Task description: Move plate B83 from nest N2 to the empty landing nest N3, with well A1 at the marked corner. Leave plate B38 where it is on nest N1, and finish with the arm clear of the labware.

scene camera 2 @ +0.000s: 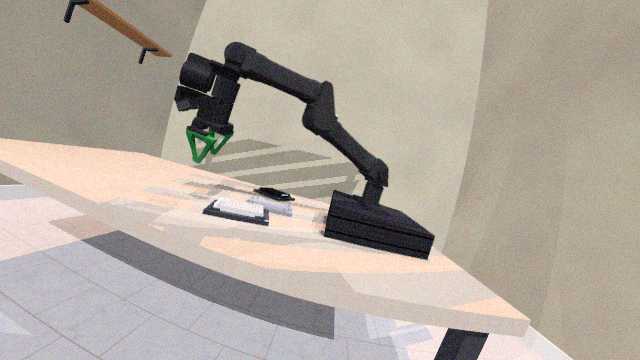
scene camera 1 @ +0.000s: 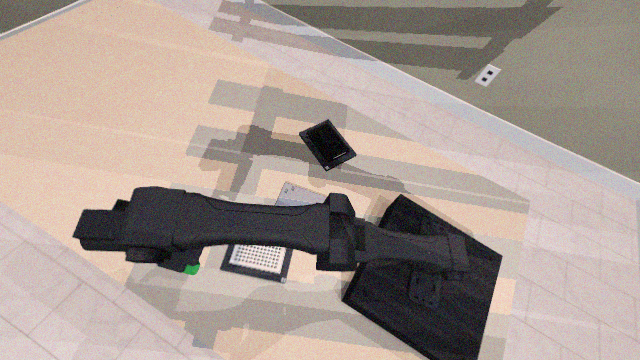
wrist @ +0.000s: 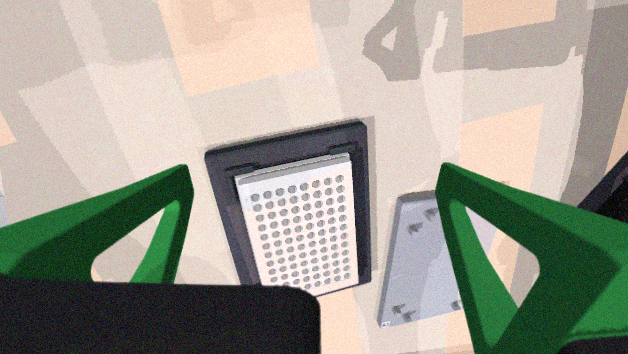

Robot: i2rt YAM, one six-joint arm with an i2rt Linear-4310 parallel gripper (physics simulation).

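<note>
My gripper (scene camera 1: pixel 191 269) (scene camera 2: pixel 207 156) (wrist: pixel 314 177) is open and empty, high above the white plate, its green fingertips wide apart. The white well plate (scene camera 1: pixel 257 257) (scene camera 2: pixel 238 206) (wrist: pixel 305 230) sits on a dark nest (scene camera 1: pixel 252 274) (scene camera 2: pixel 235 217) (wrist: pixel 285 144). The empty pale grey nest (scene camera 1: pixel 302 196) (scene camera 2: pixel 272 205) (wrist: pixel 420 260) lies beside it, partly hidden by the arm in scene camera 1 and by a finger in the wrist view. A black plate (scene camera 1: pixel 327 141) (scene camera 2: pixel 275 193) sits on another dark nest (scene camera 1: pixel 342 161). Plate numbers are unreadable.
The arm's black base block (scene camera 1: pixel 430 325) (scene camera 2: pixel 377 230) stands on the table beyond the nests. The arm's links pass above the white plate and grey nest in scene camera 1. A wooden shelf (scene camera 2: pixel 117 27) is on the wall. Striped shadows cross the table.
</note>
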